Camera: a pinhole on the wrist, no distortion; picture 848 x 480 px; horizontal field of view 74.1 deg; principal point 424.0 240.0 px. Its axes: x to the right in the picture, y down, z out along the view. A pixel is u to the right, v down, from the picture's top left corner.
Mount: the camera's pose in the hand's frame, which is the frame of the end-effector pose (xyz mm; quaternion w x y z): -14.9 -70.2 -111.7 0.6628 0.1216 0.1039 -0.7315
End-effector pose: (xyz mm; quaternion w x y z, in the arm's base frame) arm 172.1 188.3 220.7 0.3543 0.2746 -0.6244 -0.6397
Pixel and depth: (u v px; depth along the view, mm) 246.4 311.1 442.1
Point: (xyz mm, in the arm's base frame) -138.2 370.2 166.8
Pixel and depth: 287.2 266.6 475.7
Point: -138.5 413.1 135.5
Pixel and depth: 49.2 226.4 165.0
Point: 116.2 248.1 207.4
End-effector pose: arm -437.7 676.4 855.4 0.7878 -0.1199 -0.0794 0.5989
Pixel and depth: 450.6 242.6 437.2
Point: -316.4 615.5 1204.8
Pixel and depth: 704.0 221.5 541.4
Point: -88.4 504.8 1300.4
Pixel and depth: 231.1 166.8 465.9
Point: -506.8 620.7 1238.2
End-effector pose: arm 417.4 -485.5 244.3 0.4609 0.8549 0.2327 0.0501
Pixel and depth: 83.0 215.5 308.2
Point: 472.5 -684.5 119.9
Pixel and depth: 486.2 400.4 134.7
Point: 389.8 -426.3 129.7
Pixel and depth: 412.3 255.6 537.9
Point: 439.2 -695.2 -168.7
